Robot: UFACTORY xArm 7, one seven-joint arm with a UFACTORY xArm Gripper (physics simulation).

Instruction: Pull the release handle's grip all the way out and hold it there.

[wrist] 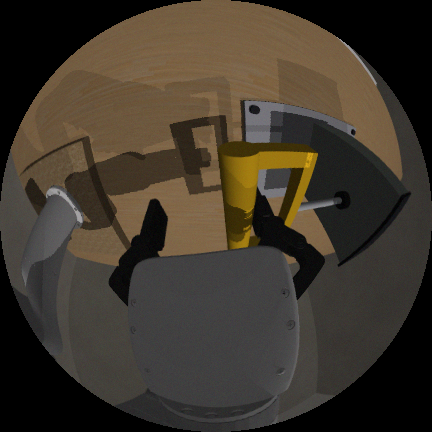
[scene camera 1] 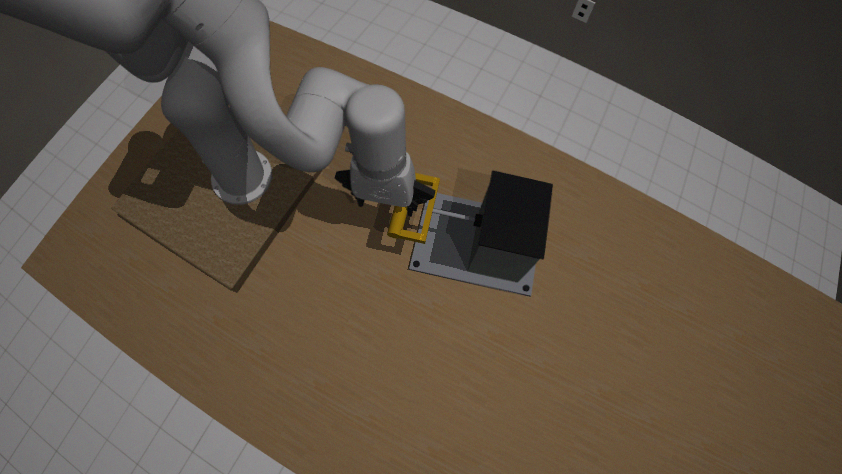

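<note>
The yellow release handle is a rectangular loop with a round grip bar (scene camera 1: 397,223) (wrist: 239,180). A thin metal rod (scene camera 1: 450,214) (wrist: 320,205) joins the loop to the dark box (scene camera 1: 515,214) (wrist: 360,175), and a length of rod shows between them. My gripper (scene camera 1: 386,207) (wrist: 203,200) is open. In the wrist view its right finger is inside the loop, close behind the grip bar, and its left finger stands well apart on the outer side. The bar is not clamped. The far end of the bar is hidden by the gripper body.
The box stands on a grey base plate (scene camera 1: 453,273) (wrist: 255,125) with dark bolts at its corners. A brown speckled board (scene camera 1: 218,253) lies under the arm's base at the left. The wooden table (scene camera 1: 471,365) extends to the front and right.
</note>
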